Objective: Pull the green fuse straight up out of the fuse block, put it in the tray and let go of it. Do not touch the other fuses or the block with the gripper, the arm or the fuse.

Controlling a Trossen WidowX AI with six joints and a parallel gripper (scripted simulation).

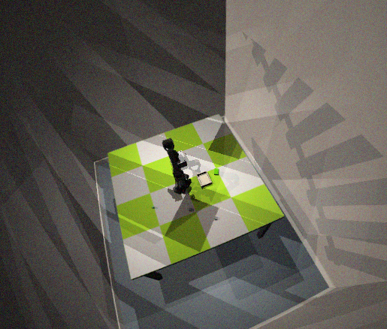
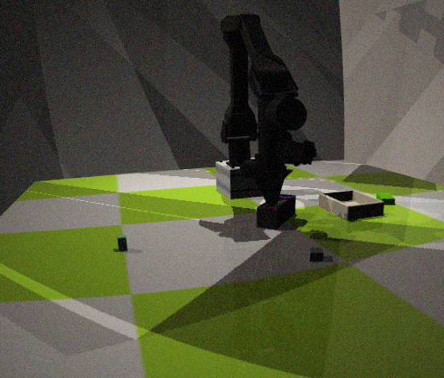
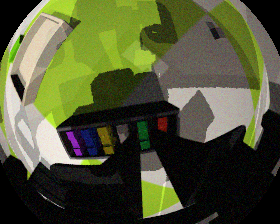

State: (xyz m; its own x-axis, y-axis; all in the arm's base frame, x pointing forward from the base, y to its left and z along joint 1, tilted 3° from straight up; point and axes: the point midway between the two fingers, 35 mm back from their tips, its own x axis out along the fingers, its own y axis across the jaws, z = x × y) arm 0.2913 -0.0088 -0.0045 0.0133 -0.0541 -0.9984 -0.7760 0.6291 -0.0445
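Right now the tray is 3 cm behind my gripper tip, 20 cm to the left of it and 3 cm below it. From my gripper tip the other things lie so: green fuse 1 cm below.
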